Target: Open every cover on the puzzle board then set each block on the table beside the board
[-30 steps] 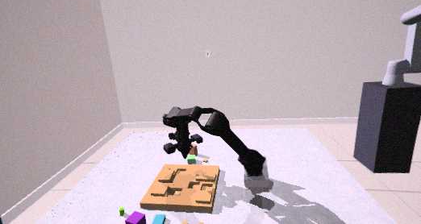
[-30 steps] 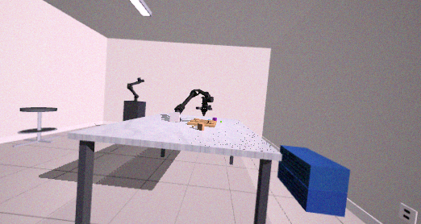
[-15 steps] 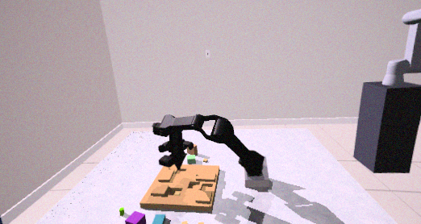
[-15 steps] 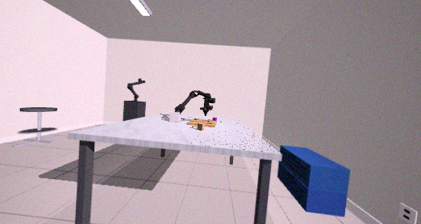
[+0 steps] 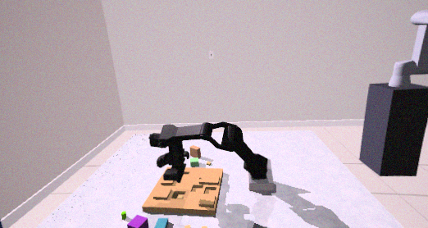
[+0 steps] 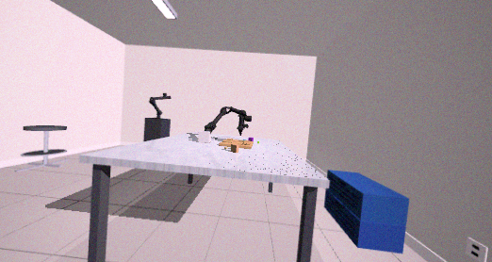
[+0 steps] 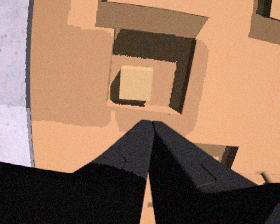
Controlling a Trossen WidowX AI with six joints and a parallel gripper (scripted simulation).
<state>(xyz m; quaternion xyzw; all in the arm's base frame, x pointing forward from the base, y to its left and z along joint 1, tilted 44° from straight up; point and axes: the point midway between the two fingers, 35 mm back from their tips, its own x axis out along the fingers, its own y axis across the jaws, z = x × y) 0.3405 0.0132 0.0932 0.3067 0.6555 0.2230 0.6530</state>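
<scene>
The tan wooden puzzle board lies 60 mm below my gripper tip, 50 mm to the right of it and 20 mm behind it.
</scene>
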